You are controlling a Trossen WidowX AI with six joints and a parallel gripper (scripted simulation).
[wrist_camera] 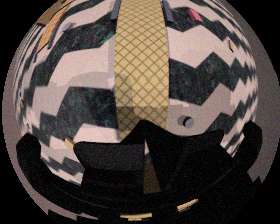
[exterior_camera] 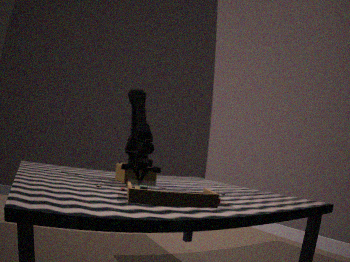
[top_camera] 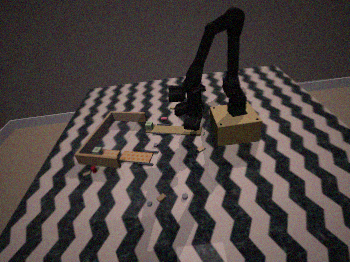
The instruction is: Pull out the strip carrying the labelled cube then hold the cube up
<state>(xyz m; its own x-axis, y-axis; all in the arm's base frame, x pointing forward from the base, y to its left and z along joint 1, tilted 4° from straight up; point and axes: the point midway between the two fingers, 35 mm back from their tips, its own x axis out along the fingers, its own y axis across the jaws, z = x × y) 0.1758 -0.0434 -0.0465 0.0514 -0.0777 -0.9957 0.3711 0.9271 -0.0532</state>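
Now: the pink block 14 cm to the right of my gripper tip and 13 cm ahead of it. Round my gripper tip: red piece 44 cm ahead, 13 cm to the left, 1 cm above.
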